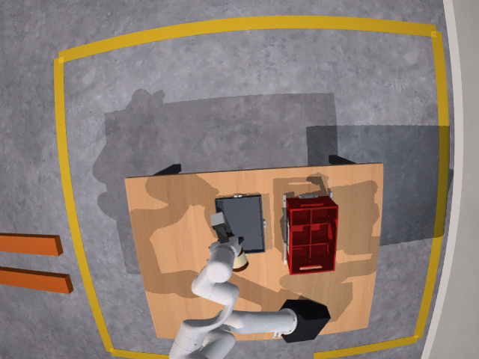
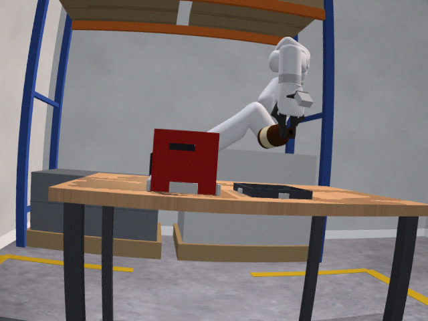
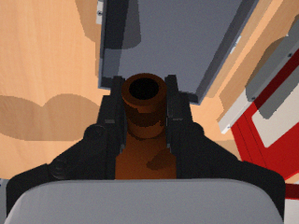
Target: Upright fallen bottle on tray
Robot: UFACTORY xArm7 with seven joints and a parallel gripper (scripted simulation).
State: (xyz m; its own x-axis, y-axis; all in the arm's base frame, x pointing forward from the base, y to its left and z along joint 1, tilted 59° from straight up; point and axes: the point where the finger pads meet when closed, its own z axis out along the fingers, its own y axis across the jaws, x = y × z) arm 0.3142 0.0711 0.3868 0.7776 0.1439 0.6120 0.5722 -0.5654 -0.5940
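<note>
Now: the brown bottle 5 cm behind my hand, 3 cm to the right of it and 1 cm below it. The rest, counted from my hand: dark grey tray 4 cm to the right, 19 cm below; red crate 7 cm ahead, 32 cm to the right, 12 cm below.
</note>
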